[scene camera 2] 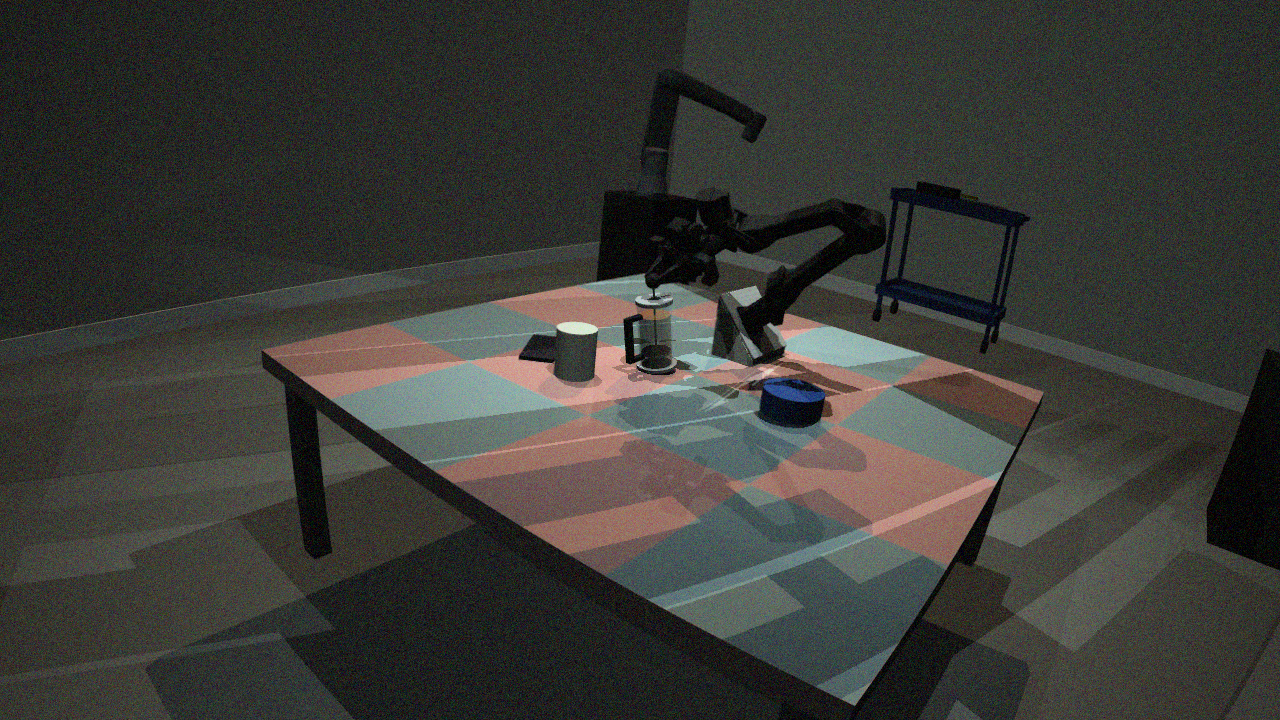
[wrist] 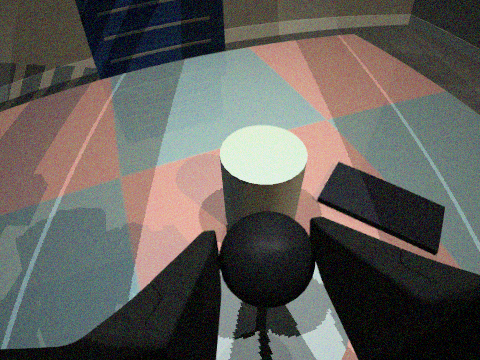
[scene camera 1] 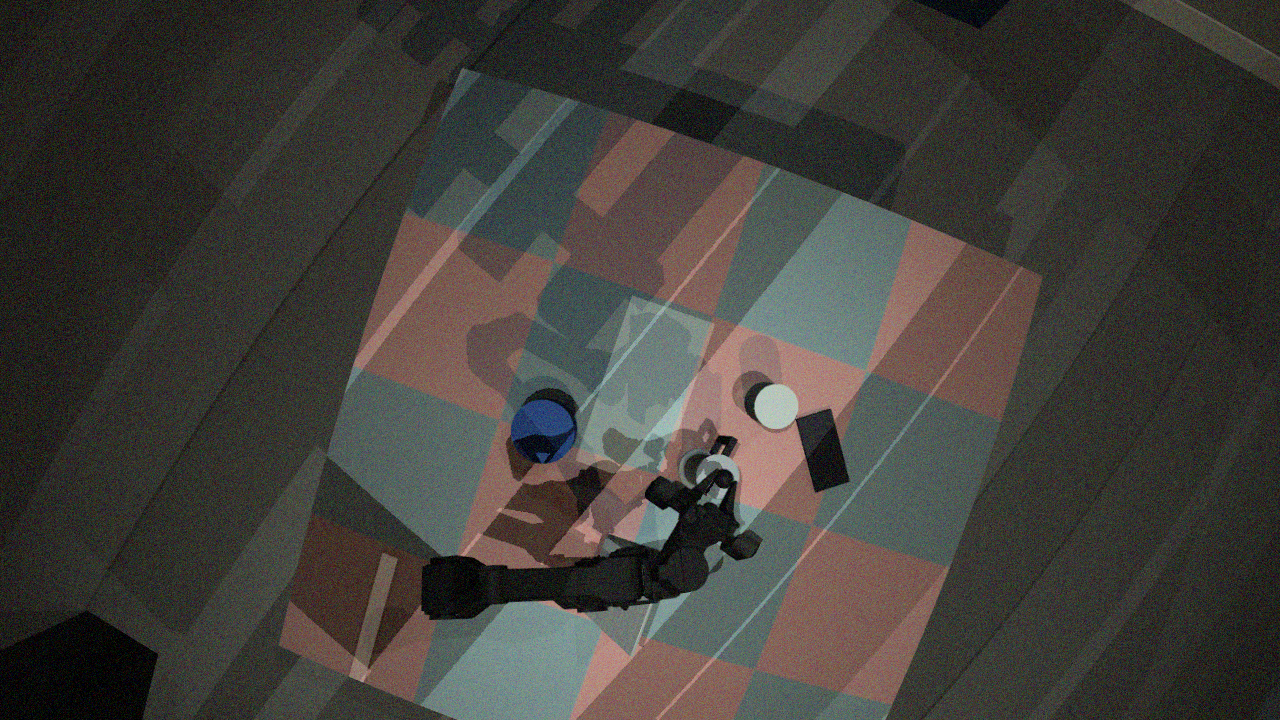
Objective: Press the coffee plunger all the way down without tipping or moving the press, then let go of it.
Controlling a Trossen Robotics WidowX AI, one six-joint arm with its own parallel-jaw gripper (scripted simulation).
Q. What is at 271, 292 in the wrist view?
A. A glass coffee press.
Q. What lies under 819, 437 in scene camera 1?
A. A flat dark slab.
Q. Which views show the glass coffee press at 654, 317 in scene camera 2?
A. Scene camera 2, the wrist view and scene camera 1: all of them.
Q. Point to a glass coffee press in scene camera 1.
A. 696, 464
